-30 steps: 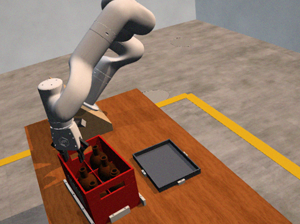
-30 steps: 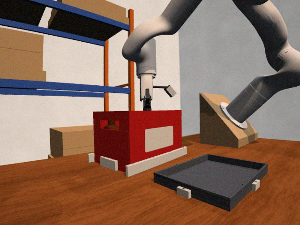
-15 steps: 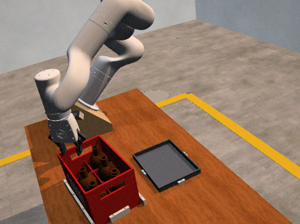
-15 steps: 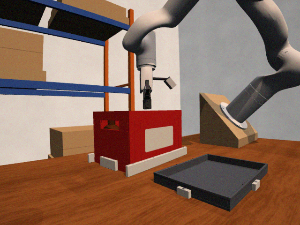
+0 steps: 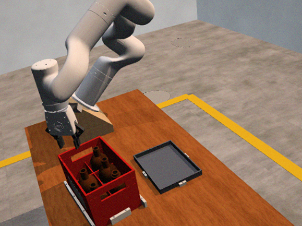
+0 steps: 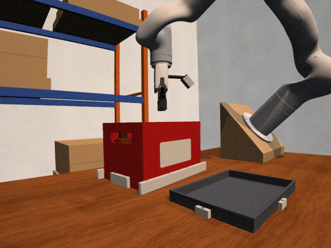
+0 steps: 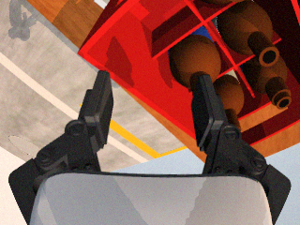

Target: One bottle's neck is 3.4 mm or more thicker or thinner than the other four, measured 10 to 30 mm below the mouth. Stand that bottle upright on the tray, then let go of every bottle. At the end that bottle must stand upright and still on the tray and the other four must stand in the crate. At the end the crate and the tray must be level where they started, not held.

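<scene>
My hand is 15 cm above the red crate, 9 cm short of it and 4 cm to the right of it. From my hand the other things lie so: dark grey tray: 33 cm to the left, 22 cm below, 12 cm ahead; then brown bottle: 18 cm ahead, 15 cm below.
</scene>
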